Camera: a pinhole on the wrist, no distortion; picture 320 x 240 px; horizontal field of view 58.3 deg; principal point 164.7 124.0 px. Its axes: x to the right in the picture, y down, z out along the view. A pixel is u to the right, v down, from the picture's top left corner.
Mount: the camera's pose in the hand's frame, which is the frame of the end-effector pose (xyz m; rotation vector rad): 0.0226 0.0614 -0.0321 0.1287 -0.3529 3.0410
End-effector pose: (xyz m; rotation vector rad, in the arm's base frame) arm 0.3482 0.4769 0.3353 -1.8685 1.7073 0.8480
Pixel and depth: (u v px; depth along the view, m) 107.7 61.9 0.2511
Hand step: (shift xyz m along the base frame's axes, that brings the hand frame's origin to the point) -0.0771 0.0807 -0.2178
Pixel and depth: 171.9 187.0 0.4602
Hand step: 0.0916 0.2668 -0.3101
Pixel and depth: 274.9 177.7 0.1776
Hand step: -0.0119 0.1230 -0.0729
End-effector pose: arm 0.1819 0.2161 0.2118 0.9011 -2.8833 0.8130
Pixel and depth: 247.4 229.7 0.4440
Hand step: 0.2252 -0.2691 -0.2459
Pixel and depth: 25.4 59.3 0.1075
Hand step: -0.0907 -0.0402 -0.0762
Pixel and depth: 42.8 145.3 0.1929
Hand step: -0.0764 -0.1333 -0.1045
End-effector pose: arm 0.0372 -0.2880 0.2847 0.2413 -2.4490 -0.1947
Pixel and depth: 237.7 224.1 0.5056
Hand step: -0.1818 -0.1599 -0.4257
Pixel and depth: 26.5 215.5 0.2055
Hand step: -0.1835 -0.0726 -0.0429
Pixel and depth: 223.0 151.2 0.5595
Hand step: -0.2672 -0.0570 -0.4472
